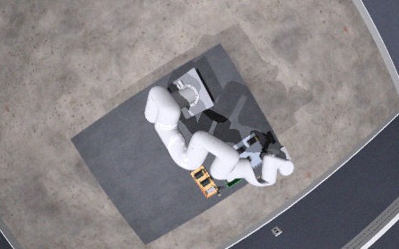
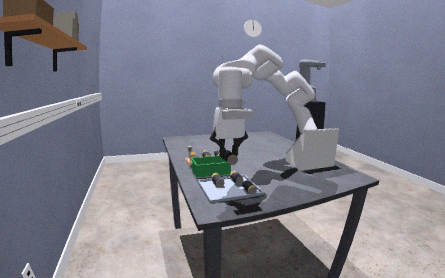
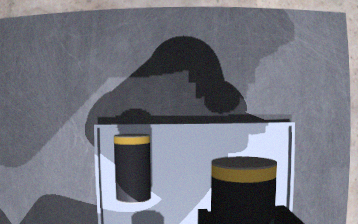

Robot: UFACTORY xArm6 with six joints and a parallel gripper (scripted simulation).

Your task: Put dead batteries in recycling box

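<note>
Right now the grey tray is 2 cm behind my hand, 3 cm to the right of it and 15 cm below it. From my hand the other things lie so: green recycling box: 22 cm to the right, 14 cm below.
</note>
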